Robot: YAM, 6 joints.
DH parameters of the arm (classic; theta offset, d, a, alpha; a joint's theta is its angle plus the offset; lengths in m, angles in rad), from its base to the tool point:
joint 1: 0 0.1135 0.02 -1.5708
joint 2: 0 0 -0.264 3.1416
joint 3: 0.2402 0 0.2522 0
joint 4: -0.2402 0 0.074 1.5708
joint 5: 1.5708 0 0 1.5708
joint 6: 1.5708 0.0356 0 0
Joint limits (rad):
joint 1: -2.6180..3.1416
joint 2: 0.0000..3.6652
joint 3: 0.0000..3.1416
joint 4: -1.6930..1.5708
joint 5: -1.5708..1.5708
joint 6: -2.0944..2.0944
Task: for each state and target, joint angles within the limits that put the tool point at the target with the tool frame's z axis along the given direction. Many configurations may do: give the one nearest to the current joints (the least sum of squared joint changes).
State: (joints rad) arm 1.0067 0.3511 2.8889 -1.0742 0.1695 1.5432
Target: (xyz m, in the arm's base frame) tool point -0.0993 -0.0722 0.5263 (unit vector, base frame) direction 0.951 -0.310 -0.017
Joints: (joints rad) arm 0.4307 0.6766 2.1451 -1.4916 0.7456 1.5432
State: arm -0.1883 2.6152 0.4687 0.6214 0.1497 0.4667
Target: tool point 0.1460 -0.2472 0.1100 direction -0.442 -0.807 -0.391
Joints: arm -0.9335 1.7339 0.5948 0.3467 0.9893 0.4667
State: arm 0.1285 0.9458 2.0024 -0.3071 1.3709 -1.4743
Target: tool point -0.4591 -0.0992 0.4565 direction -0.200 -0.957 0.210
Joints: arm 0.1431 0.4578 2.5672 0.4715 1.1648 -1.4743
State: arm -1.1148 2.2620 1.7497 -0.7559 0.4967 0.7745
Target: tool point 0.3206 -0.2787 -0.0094 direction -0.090 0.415 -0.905
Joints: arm -0.7363 2.6680 1.8299 -1.0974 -0.2497 0.7745
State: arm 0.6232 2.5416 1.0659 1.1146 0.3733 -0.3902
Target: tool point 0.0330 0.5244 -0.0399 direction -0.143 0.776 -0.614
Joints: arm 1.4943 2.7671 1.7223 0.3670 -0.2034 -0.3902
